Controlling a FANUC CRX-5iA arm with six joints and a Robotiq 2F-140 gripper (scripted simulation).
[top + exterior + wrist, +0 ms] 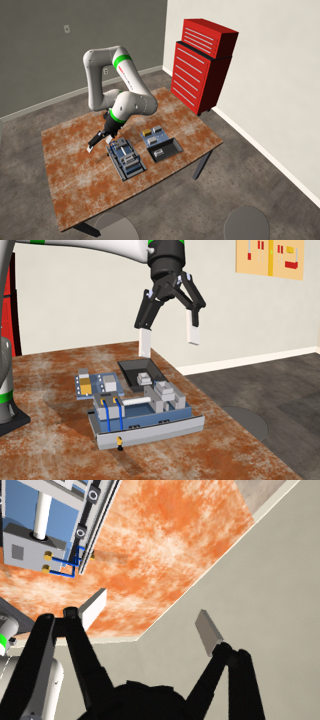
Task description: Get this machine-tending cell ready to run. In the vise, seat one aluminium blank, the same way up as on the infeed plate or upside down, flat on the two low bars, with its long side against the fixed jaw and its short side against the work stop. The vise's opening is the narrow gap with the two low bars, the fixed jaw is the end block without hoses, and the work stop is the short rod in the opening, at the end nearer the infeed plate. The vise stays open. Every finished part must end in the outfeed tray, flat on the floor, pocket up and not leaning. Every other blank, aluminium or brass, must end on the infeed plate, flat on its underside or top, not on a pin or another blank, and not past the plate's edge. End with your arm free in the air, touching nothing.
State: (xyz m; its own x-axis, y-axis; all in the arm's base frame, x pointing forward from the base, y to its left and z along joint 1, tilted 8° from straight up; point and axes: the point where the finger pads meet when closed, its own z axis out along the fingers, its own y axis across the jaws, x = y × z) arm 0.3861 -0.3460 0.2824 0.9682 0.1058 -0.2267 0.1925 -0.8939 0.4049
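My hand is 7 cm past the brass blank, 41 cm to the right of it and 25 cm above it. From my hand the other things lie so: vise 1 cm ahead, 15 cm to the left, 24 cm below.
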